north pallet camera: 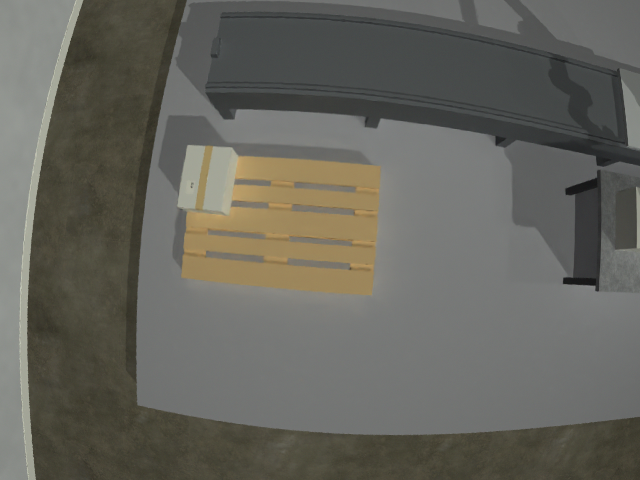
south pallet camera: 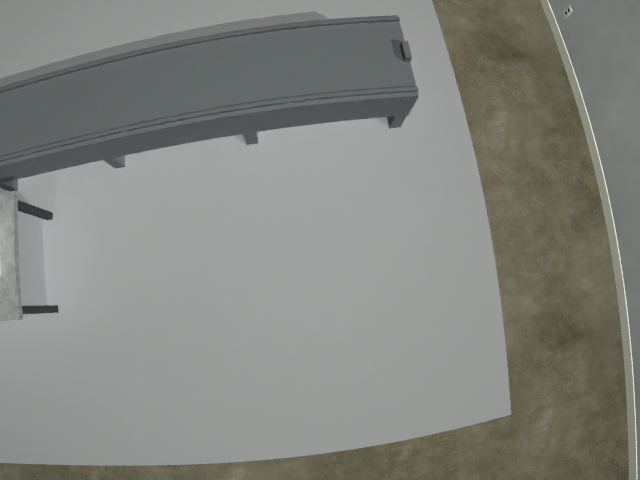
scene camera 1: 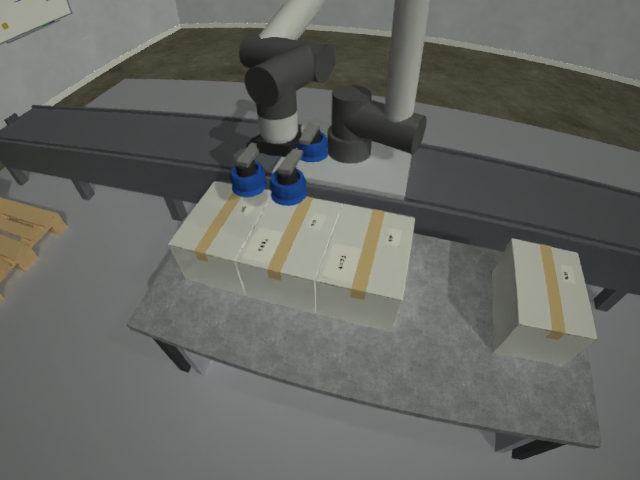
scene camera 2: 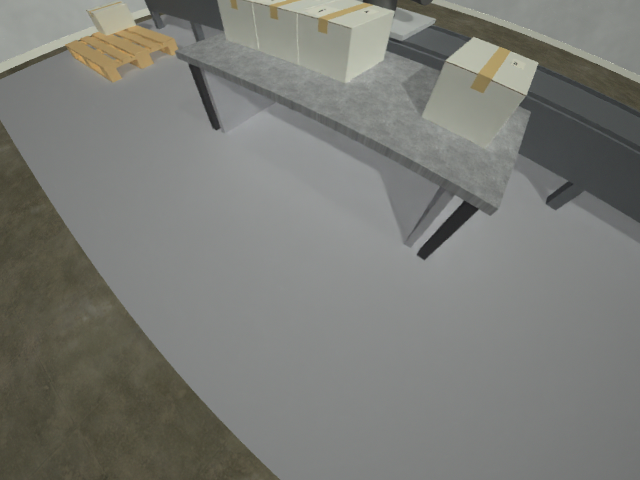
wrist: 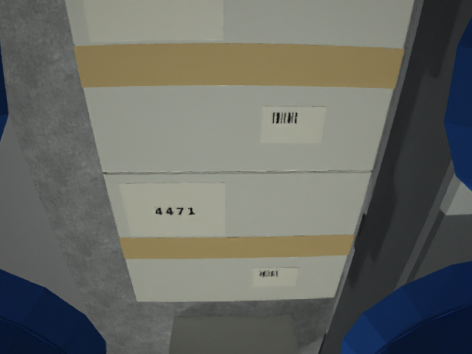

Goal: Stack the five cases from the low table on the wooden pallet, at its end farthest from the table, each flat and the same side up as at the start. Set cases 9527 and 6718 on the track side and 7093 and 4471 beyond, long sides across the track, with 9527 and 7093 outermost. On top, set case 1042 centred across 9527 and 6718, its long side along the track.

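Note:
The gripper, a vacuum head with blue cups, hangs above the left and middle of three touching white cases and holds nothing; the wrist view shows a gap below the cups. The row's right case, 4471, the middle case and the left case lie flat on the low table. A fourth case stands apart at the table's right end. Another case lies flat on the pallet, at its far, track-side corner. Numbers other than 4471 are unreadable.
The floor rail runs behind table and pallet. The arm's white carriage stands on the rail behind the case row. Dark legs support the table.

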